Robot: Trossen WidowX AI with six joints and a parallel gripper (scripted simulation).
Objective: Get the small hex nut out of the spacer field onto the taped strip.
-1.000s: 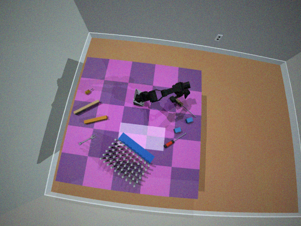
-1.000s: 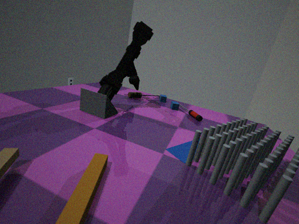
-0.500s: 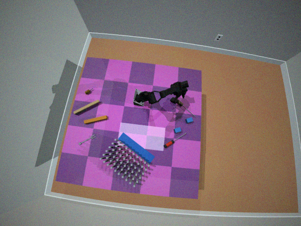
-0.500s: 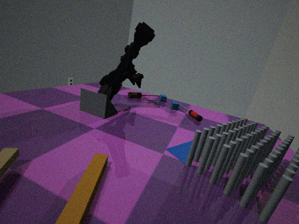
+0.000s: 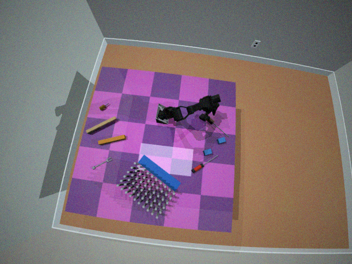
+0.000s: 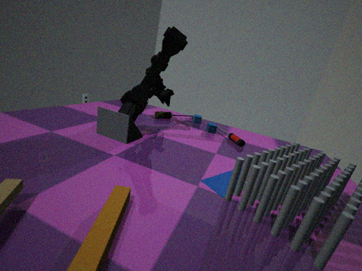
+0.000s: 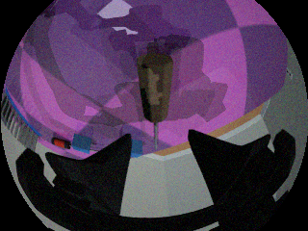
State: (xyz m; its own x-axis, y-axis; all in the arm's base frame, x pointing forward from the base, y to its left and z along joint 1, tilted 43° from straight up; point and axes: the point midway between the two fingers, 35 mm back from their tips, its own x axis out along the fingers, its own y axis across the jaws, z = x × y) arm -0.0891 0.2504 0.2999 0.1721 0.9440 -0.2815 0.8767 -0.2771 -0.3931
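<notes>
Now: gripper tip 5 cm short of the hook tool, 9 cm to the right of it and 6 cm above it. The rest, counted from my gripper tip: yellow tool (13 cm ahead, 92 cm to the right, 6 cm below); orange bar (38 cm ahead, 74 cm to the right, 6 cm below); blue taped strip (53 cm ahead, 30 cm to the right, 8 cm below).
</notes>
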